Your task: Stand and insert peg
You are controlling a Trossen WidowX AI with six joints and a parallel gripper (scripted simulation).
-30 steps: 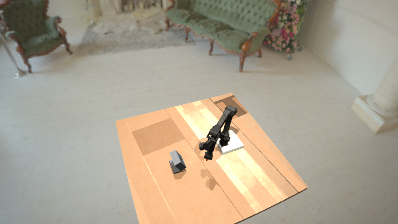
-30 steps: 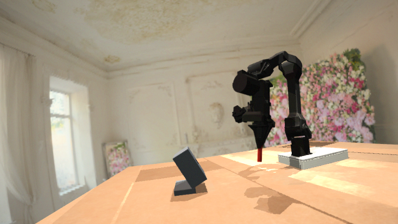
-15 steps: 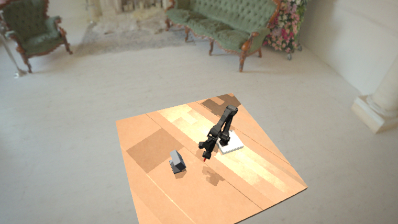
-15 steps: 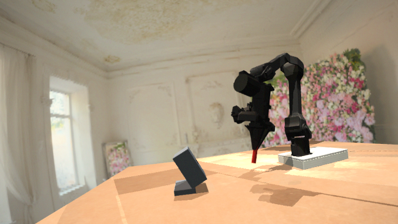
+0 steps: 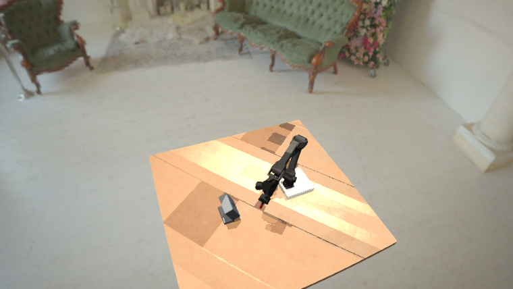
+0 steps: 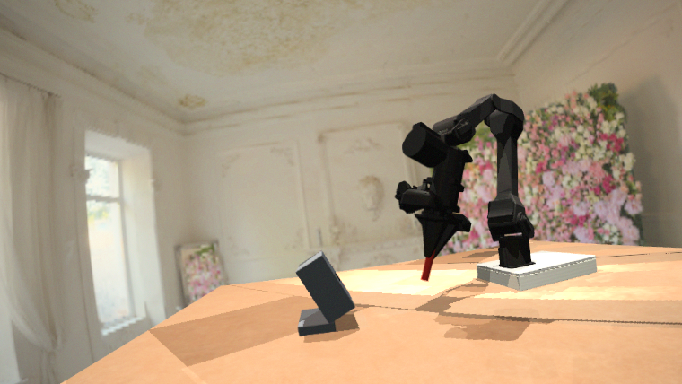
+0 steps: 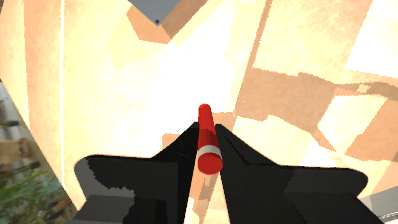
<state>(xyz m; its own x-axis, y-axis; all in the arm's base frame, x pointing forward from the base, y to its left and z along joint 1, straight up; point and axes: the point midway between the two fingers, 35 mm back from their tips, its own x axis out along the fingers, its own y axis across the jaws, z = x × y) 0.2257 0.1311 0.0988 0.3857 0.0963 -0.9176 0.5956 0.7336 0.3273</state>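
Now: gripper tip 190 mm short of the grey sloped panel, 50 mm to the left of it and 30 mm above it. Also, from my gripper tip: grey foot: 220 mm ahead, 50 mm to the right, 100 mm below; then red peg: 10 mm behind, 10 mm above.
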